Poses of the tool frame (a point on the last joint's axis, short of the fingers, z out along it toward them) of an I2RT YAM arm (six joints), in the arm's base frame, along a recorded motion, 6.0 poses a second.
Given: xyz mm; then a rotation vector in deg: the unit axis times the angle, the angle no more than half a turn.
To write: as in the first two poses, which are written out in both.
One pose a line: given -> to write
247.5, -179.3, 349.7, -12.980, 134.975, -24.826 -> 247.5, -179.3, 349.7, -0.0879, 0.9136, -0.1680, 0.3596
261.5, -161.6, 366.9, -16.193, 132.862, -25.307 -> 261.5, -161.6, 366.9, -0.1103, 0.9050, -0.1724, 0.3729
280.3, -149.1, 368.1, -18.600, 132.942, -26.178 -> 280.3, -149.1, 368.1, -0.1264, 0.9037, -0.1779, 0.3684
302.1, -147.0, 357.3, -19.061, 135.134, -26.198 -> 302.1, -147.0, 357.3, -0.1285, 0.9108, -0.1766, 0.3505
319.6, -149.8, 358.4, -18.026, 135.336, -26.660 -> 319.6, -149.8, 358.4, -0.1214, 0.9116, -0.1796, 0.3493
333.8, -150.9, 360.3, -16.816, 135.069, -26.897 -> 333.8, -150.9, 360.3, -0.1134, 0.9111, -0.1814, 0.3523
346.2, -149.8, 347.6, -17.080, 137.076, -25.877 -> 346.2, -149.8, 347.6, -0.1144, 0.9181, -0.1733, 0.3376
